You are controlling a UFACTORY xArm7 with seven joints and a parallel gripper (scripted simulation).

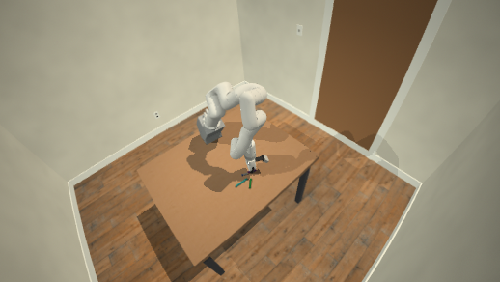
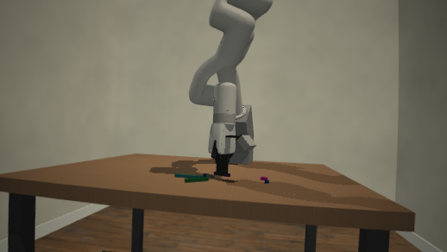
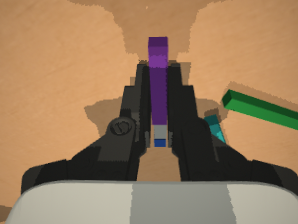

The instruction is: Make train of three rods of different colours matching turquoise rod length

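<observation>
Now: hand 20 mm above the purple rod. From my hand the other things lie so: green rod: 70 mm to the right, 60 mm ahead, 30 mm below; small grey rod: 40 mm to the right, 30 mm below, 20 mm behind; turquoise rod: 110 mm to the right, 30 mm below, 10 mm ahead.
</observation>
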